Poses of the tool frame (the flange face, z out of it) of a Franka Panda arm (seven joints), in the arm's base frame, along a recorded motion.
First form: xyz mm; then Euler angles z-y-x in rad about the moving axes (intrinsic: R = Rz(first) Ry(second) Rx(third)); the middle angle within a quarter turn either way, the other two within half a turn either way.
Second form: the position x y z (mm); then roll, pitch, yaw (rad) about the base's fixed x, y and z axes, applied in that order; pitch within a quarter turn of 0, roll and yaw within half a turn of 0. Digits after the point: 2 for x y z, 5 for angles.
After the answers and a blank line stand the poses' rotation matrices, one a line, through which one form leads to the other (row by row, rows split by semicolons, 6 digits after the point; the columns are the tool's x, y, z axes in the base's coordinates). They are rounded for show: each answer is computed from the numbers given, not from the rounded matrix.
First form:
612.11 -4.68 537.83 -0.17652 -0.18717 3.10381
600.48 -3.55 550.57 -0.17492 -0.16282 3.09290
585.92 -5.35 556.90 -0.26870 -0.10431 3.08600
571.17 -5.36 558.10 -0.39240 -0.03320 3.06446
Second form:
612.11 -4.68 537.83 3.10381 -0.18717 -0.17652
600.48 -3.55 550.57 3.09290 -0.16282 -0.17492
585.92 -5.35 556.90 3.08600 -0.10431 -0.26870
571.17 -5.36 558.10 3.06446 -0.03320 -0.39240

0.967267 -0.182399 0.176424; -0.172538 -0.982524 -0.069840; 0.186079 0.037114 -0.981834
0.971716 -0.181593 0.150968; -0.171728 -0.982200 -0.076108; 0.162102 0.048030 -0.985605
0.958877 -0.270646 0.085479; -0.264035 -0.961092 -0.081169; 0.104121 0.055262 -0.993028
0.923485 -0.383633 0.001113; -0.382196 -0.920269 -0.083855; 0.033194 0.077014 -0.996477

